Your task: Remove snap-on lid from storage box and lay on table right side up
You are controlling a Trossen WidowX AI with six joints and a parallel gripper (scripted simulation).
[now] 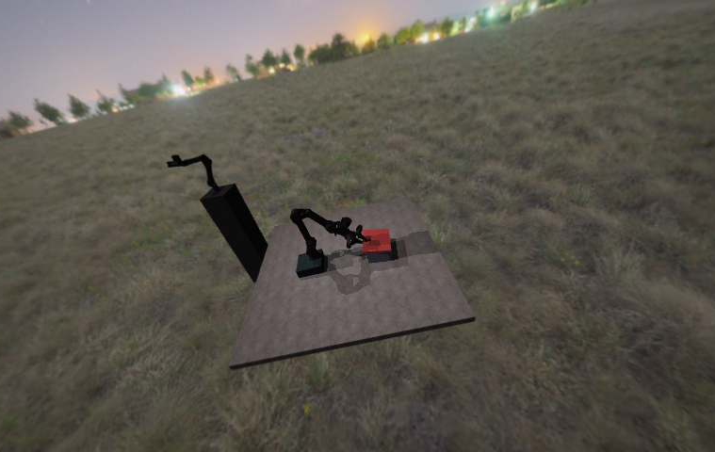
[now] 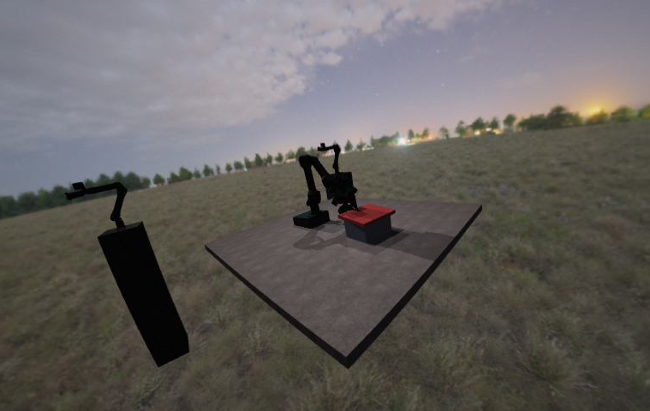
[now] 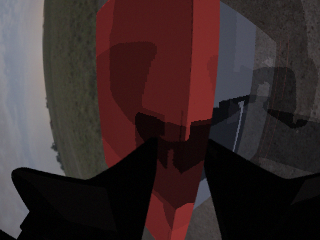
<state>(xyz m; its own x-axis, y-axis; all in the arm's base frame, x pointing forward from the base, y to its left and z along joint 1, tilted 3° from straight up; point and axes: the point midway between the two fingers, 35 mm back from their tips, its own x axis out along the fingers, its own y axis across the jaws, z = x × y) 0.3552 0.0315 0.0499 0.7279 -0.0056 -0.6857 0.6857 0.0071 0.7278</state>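
My gripper tip is 8 cm short of the red lid. From my gripper tip the other things lie so: grey storage box 8 cm ahead, 6 cm below.
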